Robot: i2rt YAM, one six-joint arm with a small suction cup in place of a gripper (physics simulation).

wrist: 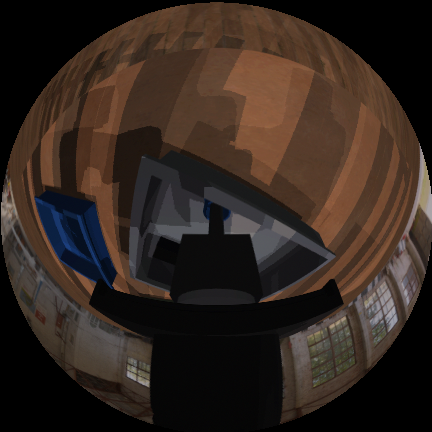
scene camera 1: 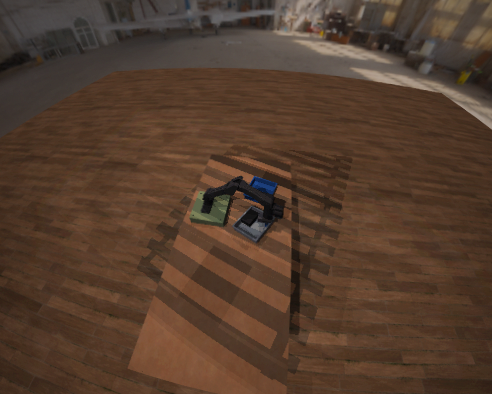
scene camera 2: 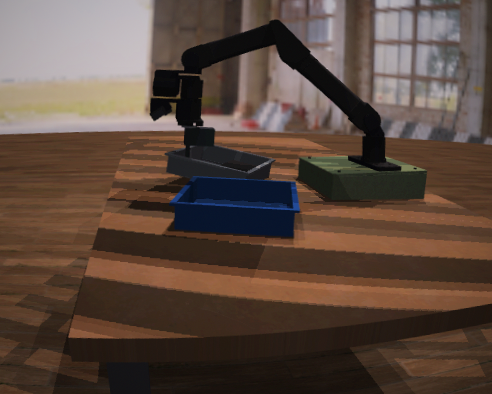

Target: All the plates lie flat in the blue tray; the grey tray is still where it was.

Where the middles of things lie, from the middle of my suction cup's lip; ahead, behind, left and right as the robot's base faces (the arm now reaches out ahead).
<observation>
Right now the grey tray (scene camera 2: 204,161) is 100 mm behind my suction cup. From my suction cup the other things lie so: blue tray (scene camera 2: 227,205) 350 mm to the left, 70 mm behind, 10 mm below.
</observation>
